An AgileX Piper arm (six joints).
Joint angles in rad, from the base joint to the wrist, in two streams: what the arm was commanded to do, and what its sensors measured. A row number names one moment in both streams.
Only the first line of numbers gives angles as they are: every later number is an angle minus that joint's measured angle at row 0.
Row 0, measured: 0.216 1.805 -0.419 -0.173 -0.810 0.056
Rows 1 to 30, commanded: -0.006 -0.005 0.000 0.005 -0.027 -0.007; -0.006 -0.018 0.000 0.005 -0.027 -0.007; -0.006 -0.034 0.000 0.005 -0.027 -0.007; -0.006 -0.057 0.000 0.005 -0.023 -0.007; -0.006 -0.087 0.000 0.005 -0.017 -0.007; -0.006 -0.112 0.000 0.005 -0.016 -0.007; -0.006 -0.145 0.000 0.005 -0.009 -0.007; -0.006 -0.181 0.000 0.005 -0.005 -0.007; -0.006 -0.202 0.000 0.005 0.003 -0.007; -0.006 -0.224 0.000 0.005 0.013 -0.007; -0.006 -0.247 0.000 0.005 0.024 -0.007; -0.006 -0.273 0.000 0.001 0.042 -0.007; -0.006 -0.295 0.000 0.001 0.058 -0.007; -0.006 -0.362 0.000 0.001 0.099 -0.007; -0.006 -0.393 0.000 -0.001 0.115 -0.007; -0.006 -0.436 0.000 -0.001 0.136 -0.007; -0.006 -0.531 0.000 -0.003 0.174 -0.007; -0.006 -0.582 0.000 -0.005 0.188 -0.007; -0.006 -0.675 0.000 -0.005 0.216 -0.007; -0.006 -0.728 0.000 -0.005 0.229 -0.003; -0.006 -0.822 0.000 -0.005 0.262 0.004; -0.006 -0.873 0.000 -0.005 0.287 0.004; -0.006 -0.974 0.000 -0.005 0.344 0.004; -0.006 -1.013 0.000 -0.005 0.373 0.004; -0.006 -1.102 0.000 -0.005 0.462 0.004; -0.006 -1.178 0.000 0.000 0.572 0.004; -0.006 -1.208 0.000 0.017 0.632 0.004; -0.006 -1.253 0.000 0.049 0.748 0.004; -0.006 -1.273 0.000 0.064 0.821 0.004; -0.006 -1.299 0.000 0.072 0.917 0.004
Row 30, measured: 0.000 -1.218 0.002 0.021 0.633 0.002
